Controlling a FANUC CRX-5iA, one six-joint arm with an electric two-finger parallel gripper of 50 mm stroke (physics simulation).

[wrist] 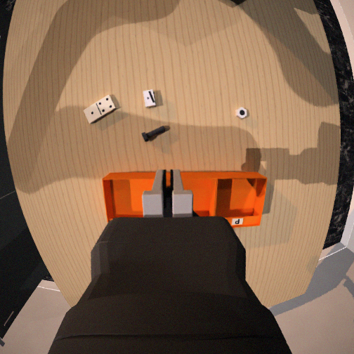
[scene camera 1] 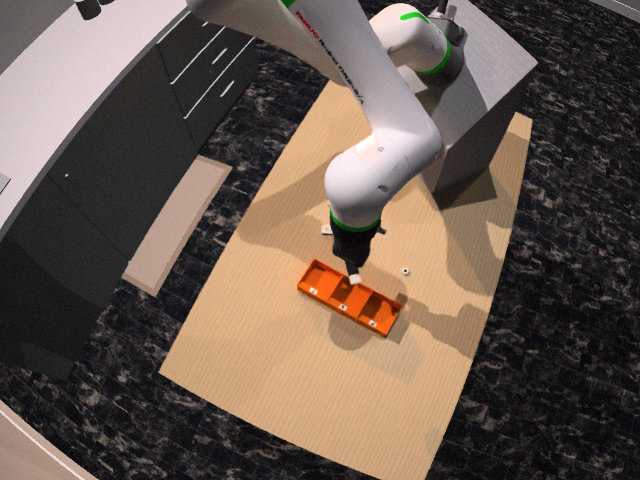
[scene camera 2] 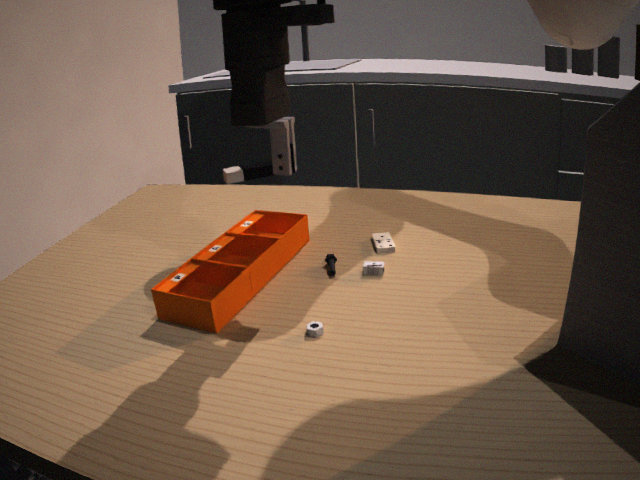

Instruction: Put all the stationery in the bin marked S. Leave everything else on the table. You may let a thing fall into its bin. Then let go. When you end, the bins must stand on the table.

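Places are measured from the arm's base along level axes (x ahead, y left, z up), in metres.
Pixels of known places: gripper, between the fingertips: (scene camera 2: 285, 173); arm's base, origin of its link: (scene camera 1: 438, 60).
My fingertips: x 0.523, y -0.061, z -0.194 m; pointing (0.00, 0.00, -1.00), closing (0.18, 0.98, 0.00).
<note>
Ahead of a thing's pixels: the offset from my fingertips to its top centre.
My gripper (scene camera 2: 283, 172) (wrist: 167, 180) is shut on an eraser with a white end and black sleeve @[0.039 m ahead, 0.007 m left, 0.012 m up] (scene camera 1: 354, 279) (scene camera 2: 233, 174). The eraser juts out sideways; in the wrist view it is mostly hidden. They hang high over the row of three orange bins @[0.067 m ahead, 0.015 m left, 0.091 m down] (scene camera 1: 357, 316) (scene camera 2: 279, 268) (wrist: 240, 175), around the middle bin and a divider. The bins stand on the table. One label (wrist: 237, 221) looks like a P upside down; I cannot read the others surely. A small white sharpener @[0.099 m back, 0.011 m right, 0.119 m down] (scene camera 2: 373, 268) (wrist: 149, 98) lies on the table behind the bins; the arm hides it in scene camera 1.
A white domino @[0.103 m back, 0.094 m right, 0.123 m down] (scene camera 1: 326, 229) (scene camera 2: 383, 242) (wrist: 100, 109), a black bolt @[0.045 m back, 0.015 m right, 0.117 m down] (scene camera 2: 330, 264) (wrist: 154, 133) and a silver nut @[0.054 m back, 0.128 m left, 0.122 m down] (scene camera 1: 405, 271) (scene camera 2: 314, 329) (wrist: 241, 112) lie apart on the table, on the robot base's side of the bins. The grey robot pedestal (scene camera 1: 460, 149) stands beyond them.
</note>
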